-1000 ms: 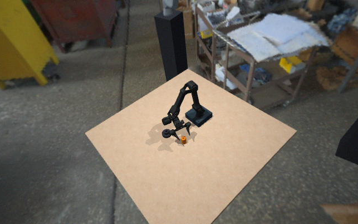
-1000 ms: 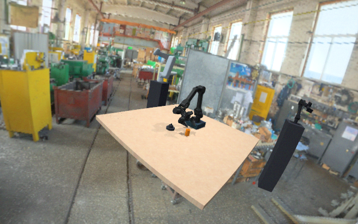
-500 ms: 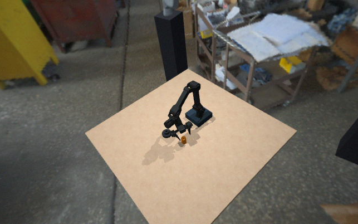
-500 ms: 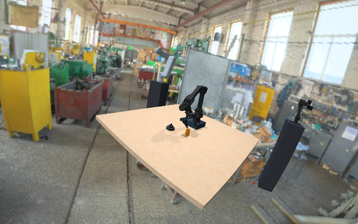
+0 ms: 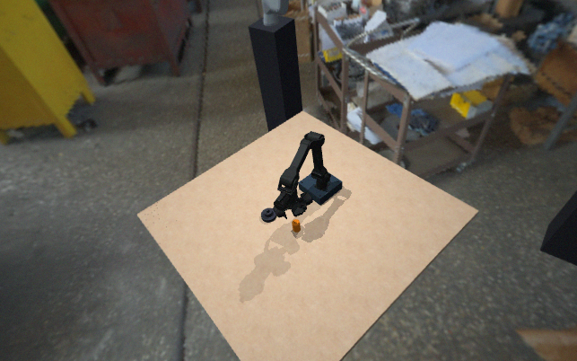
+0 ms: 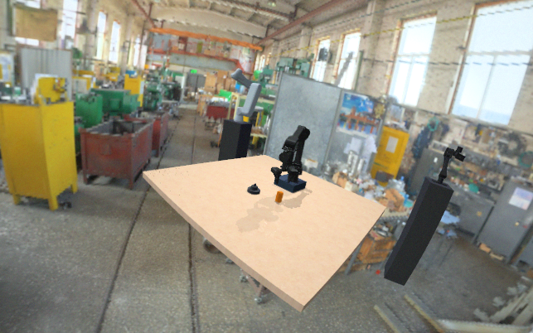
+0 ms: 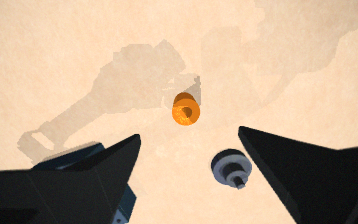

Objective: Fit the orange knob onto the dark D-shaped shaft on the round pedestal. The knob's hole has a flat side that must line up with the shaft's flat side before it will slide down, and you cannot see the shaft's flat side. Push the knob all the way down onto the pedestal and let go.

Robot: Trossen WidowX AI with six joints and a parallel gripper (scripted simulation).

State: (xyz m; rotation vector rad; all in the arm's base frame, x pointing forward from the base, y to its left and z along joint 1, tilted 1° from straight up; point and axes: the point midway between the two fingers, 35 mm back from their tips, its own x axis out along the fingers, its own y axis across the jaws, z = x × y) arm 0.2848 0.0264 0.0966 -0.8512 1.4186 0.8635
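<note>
Right now the orange knob is 9 cm below my gripper tip. Round my gripper tip: pedestal: 18 cm to the right, 9 cm below, 1 cm ahead.
</note>
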